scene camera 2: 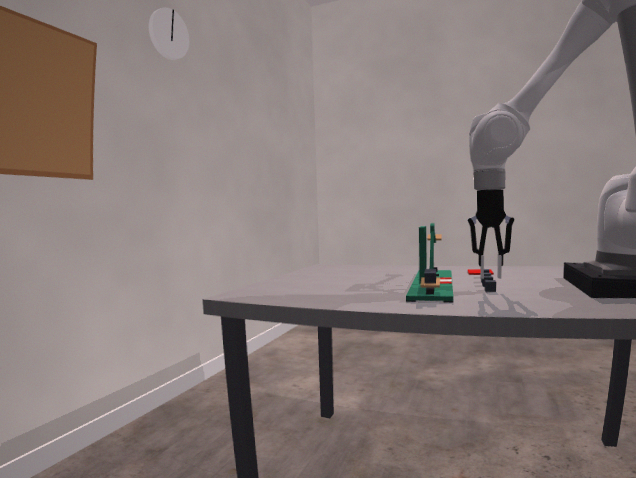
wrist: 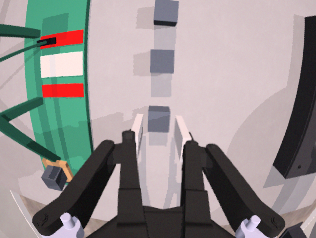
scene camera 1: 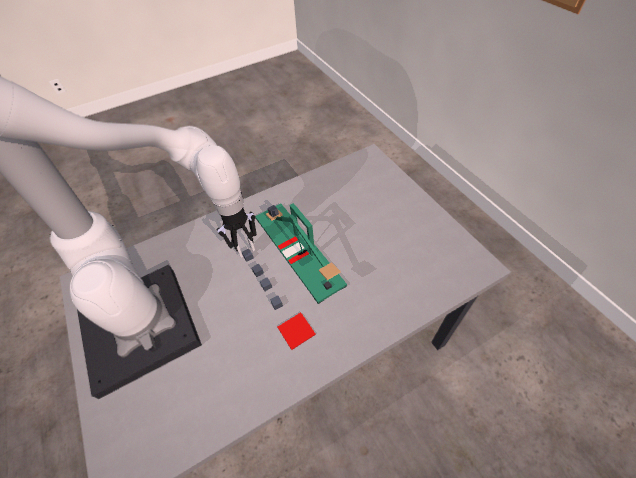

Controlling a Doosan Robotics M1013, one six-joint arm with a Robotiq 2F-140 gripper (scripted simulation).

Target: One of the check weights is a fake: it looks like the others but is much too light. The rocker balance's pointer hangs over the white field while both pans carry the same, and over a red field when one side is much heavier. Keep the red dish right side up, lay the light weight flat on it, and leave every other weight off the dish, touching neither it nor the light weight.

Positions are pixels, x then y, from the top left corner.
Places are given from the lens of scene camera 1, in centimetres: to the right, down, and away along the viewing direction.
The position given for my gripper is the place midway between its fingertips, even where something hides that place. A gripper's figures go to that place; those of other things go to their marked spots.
my gripper (scene camera 1: 246,251): -26, 5, 131
green rocker balance (scene camera 1: 322,279): 2, 14, 125
